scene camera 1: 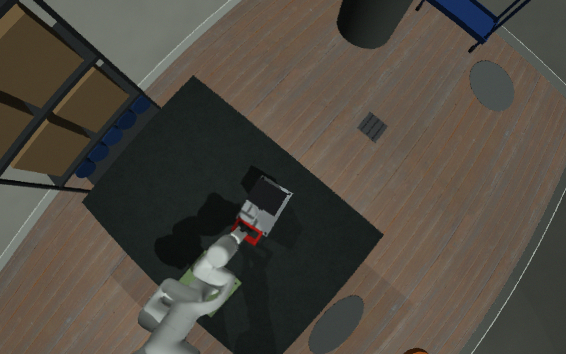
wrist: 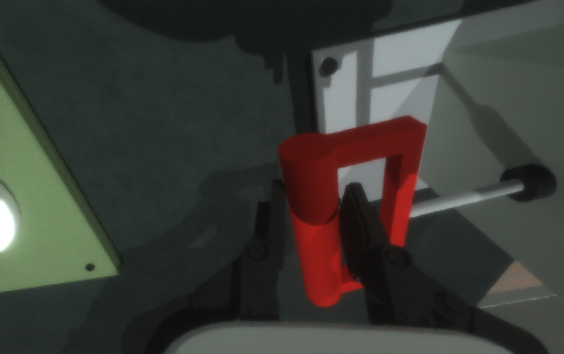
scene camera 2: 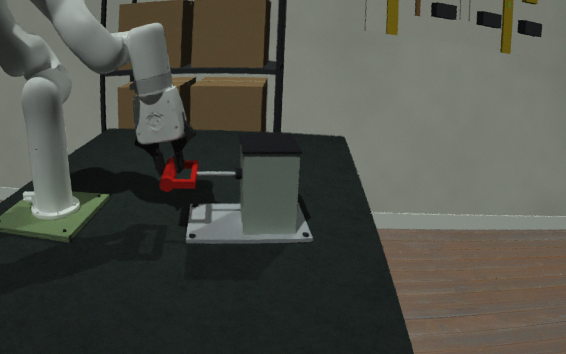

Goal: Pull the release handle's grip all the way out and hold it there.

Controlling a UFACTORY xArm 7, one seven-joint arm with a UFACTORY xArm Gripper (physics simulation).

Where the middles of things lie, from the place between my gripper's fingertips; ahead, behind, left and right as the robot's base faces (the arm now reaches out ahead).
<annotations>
The base plate [scene camera 2: 208, 223] lies 150 mm ahead of my hand, 20 mm to the right of it and 100 mm below it.
</annotations>
